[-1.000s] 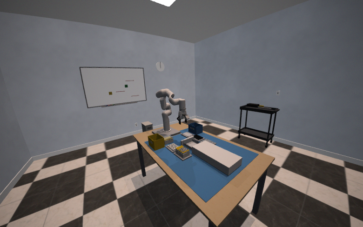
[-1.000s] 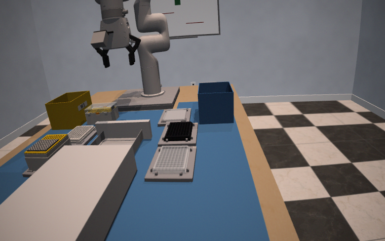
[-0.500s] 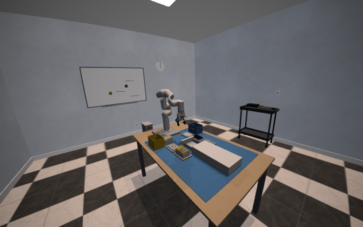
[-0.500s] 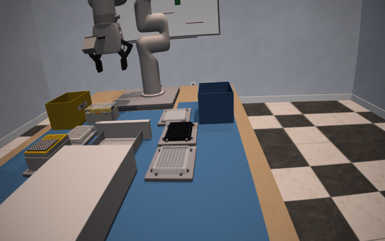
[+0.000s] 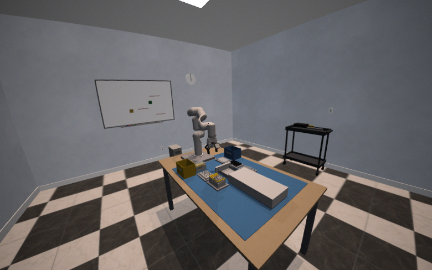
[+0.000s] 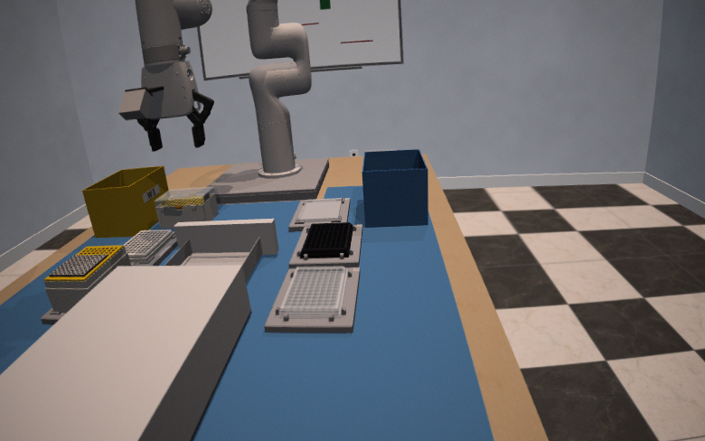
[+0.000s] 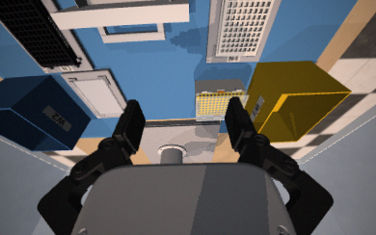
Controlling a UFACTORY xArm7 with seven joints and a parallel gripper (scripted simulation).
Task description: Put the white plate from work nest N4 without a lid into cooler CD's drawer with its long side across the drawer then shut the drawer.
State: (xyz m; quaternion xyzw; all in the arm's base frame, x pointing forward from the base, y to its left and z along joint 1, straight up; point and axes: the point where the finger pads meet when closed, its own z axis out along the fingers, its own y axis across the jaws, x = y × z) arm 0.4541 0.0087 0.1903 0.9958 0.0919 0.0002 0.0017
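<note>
Right now my hand is 20 cm above the white plate, 10 cm to the left of it and 5 cm short of it. The rest, counted from my hand: drawer: 19 cm below, 14 cm ahead, 12 cm to the left; yellow tip box: 22 cm ahead, 16 cm below, 7 cm to the right; yellow bin: 26 cm to the right, 18 cm below, 10 cm behind.
</note>
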